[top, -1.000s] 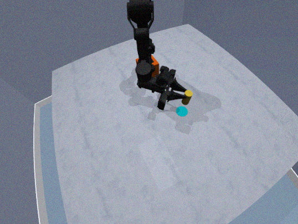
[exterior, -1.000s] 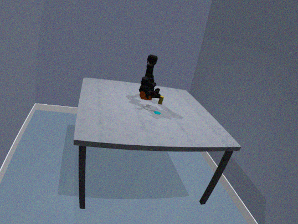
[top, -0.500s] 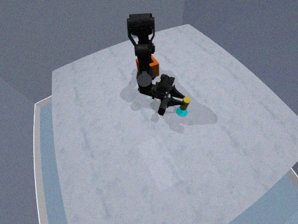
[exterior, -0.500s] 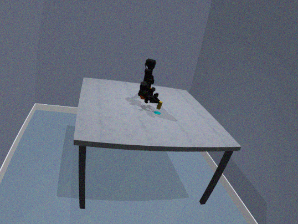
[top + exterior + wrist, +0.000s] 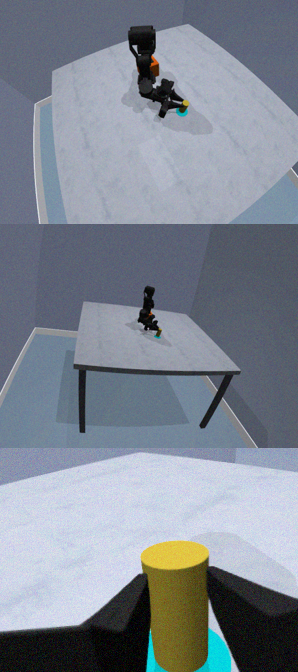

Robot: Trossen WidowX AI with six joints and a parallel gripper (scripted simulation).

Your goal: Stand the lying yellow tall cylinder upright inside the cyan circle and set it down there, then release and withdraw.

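Right now the yellow tall cylinder is 2 cm below my gripper tip. Also, from my gripper tip: cyan circle 6 cm below.
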